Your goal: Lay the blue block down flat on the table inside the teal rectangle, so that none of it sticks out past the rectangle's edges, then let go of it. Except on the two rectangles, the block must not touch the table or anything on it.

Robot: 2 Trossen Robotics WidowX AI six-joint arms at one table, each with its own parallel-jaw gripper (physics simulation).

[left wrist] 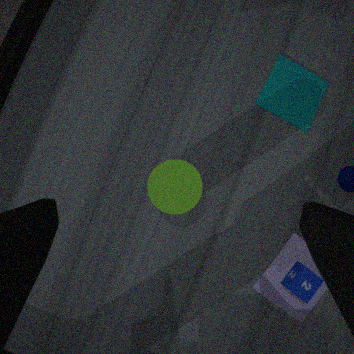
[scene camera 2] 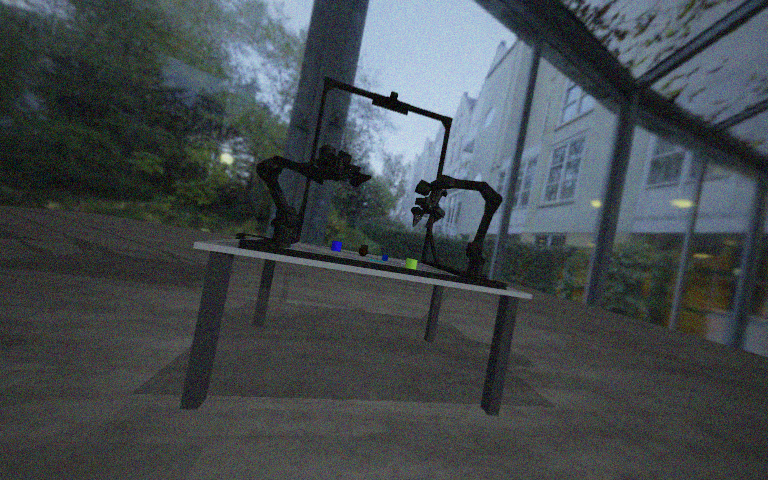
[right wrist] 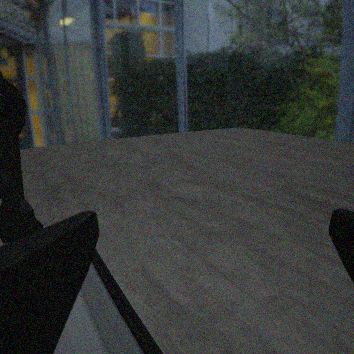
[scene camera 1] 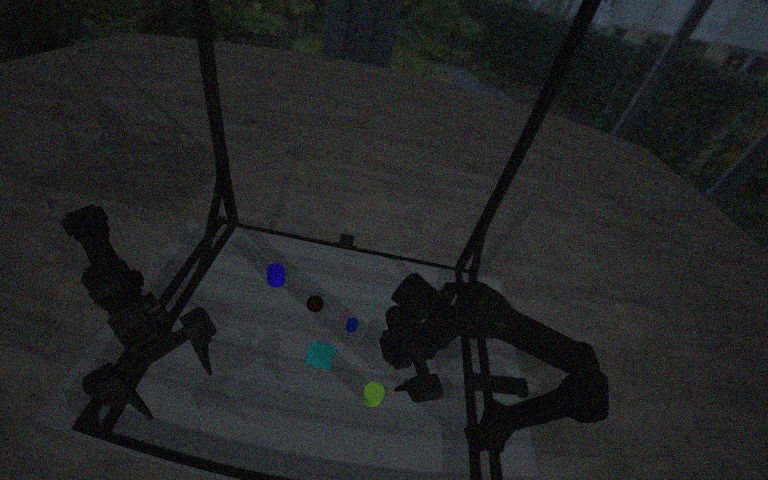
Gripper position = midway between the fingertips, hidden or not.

Observation:
My left gripper (scene camera 1: 389, 369) is open, holding nothing. Also in view: a green cylinder (left wrist: 174, 186). My right gripper (scene camera 1: 181, 395) is open, holding nothing. I also see a teal rectangle (left wrist: 291, 92) and a pale lilac rectangle (left wrist: 268, 284).
My left gripper is seen too in the left wrist view (left wrist: 181, 212). My right gripper shows as well in scene camera 2 (scene camera 2: 366, 173) and in the right wrist view (right wrist: 214, 222). The right wrist view misses the green cylinder: it is out of frame.

